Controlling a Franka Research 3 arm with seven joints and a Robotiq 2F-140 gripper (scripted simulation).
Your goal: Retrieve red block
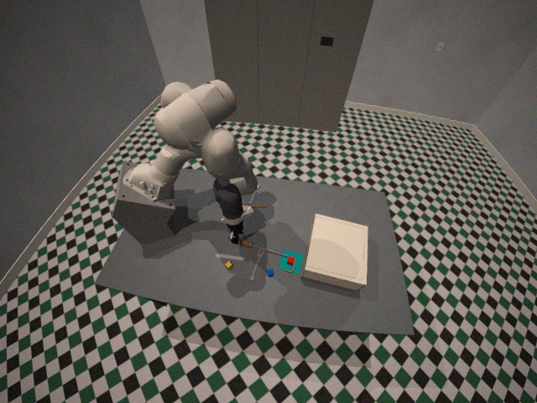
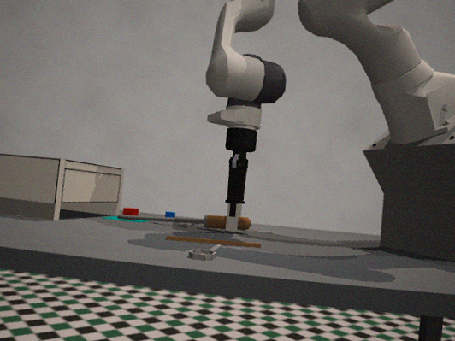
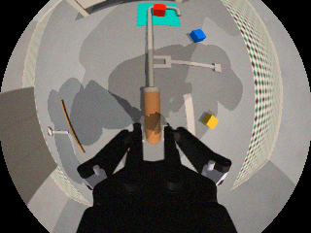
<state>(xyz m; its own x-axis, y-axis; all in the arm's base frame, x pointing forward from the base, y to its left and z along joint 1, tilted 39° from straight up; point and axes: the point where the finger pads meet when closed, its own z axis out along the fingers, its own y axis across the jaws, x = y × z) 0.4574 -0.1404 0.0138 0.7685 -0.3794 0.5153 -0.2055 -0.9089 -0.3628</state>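
My gripper is now 4 cm past the grey stick, 8 cm to the left of it and 4 cm above it. Also, from my hand: grey forked tool: 10 cm ahead, 12 cm to the right, 3 cm below; hook tool: 13 cm ahead, 7 cm to the right, 2 cm below; yellow block: 4 cm behind, 13 cm to the right, 3 cm below.
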